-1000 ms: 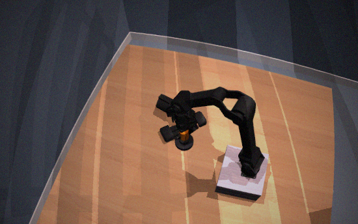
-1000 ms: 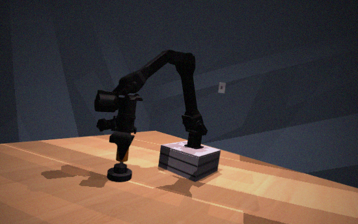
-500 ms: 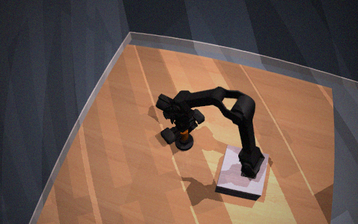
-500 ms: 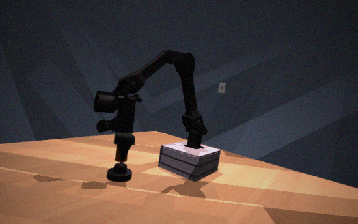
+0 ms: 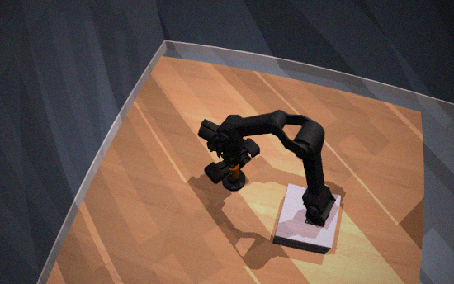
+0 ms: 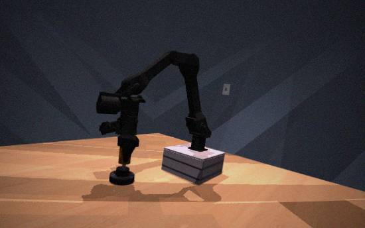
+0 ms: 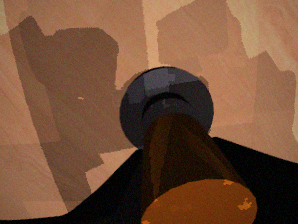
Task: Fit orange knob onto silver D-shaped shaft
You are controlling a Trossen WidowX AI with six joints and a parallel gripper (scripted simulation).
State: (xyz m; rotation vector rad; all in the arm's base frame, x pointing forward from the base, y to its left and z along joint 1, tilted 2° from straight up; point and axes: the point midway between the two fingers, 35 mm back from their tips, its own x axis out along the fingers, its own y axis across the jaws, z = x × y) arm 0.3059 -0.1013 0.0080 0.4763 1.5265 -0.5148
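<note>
Right now the round pedestal is 4 cm below my gripper tip. From my gripper tip the other things lie so: orange knob (3 cm above).
</note>
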